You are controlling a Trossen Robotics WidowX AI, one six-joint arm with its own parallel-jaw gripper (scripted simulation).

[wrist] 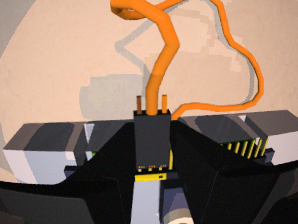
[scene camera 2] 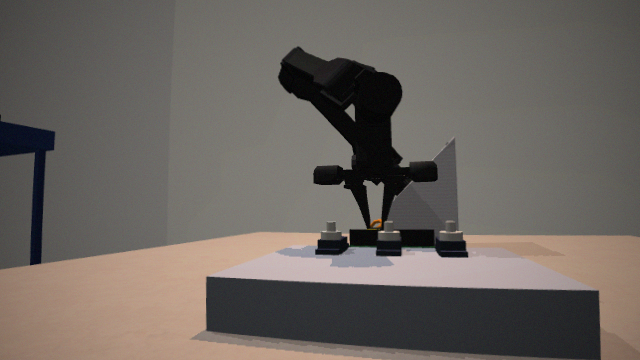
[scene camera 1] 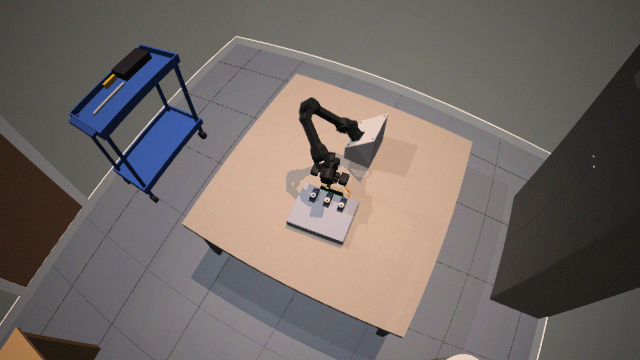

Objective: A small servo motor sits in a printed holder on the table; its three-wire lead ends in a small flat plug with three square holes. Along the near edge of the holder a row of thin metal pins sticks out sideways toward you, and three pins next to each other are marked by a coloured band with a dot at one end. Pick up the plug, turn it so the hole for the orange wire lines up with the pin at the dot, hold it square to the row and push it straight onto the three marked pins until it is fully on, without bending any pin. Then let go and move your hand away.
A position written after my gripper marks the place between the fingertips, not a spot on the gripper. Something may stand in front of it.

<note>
In view: my gripper (scene camera 2: 375, 229).
My gripper is seen too in the wrist view (wrist: 152, 129).
</note>
